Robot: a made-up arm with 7 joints.
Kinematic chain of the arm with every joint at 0, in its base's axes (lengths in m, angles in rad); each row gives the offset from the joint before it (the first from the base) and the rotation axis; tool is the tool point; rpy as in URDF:
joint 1: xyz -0.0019 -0.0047 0.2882 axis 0 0.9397 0.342
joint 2: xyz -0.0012 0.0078 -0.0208 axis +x
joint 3: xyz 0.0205 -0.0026 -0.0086 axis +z
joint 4: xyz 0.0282 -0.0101 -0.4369 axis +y
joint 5: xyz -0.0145 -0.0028 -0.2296 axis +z
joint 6: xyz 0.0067 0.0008 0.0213 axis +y
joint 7: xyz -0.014 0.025 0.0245 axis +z
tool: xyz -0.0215 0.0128 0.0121 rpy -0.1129 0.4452 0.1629
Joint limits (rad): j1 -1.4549..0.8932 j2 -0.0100..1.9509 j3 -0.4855..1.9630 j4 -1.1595..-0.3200 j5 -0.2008..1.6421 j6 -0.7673..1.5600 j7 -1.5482..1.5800
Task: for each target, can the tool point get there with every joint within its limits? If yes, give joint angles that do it. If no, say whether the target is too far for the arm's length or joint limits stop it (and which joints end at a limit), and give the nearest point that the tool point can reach.
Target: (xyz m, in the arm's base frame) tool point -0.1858 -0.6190 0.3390
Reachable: no: joint limits stop it (at a limit: joint 1, joint 2, joint 3, joint 4, joint 5, joint 6, joint 7) | nearest point 0.4601 -0.3153 0.3249 | short by 0.714 m
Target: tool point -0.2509 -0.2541 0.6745
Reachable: no: joint limits stop it (at a limit: joint 1, joint 2, joint 4, joint 5, joint 6) | nearest point -0.1134 0.3804 0.6511 | short by 0.650 m
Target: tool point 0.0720 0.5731 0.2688
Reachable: yes | joints -0.1593 1.2448 1.2584 -0.8756 -0.0375 1.0338 -1.0505
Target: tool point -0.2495 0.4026 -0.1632
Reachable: yes | joints 0.5885 0.5839 1.1469 -0.7589 1.2297 -0.3718 0.3936
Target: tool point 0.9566 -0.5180 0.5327
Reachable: no: too far | nearest point 0.6011 -0.2699 0.3253 | short by 0.481 m
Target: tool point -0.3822 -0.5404 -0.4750
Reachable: no: too far | nearest point -0.3286 -0.1661 -0.2587 | short by 0.436 m
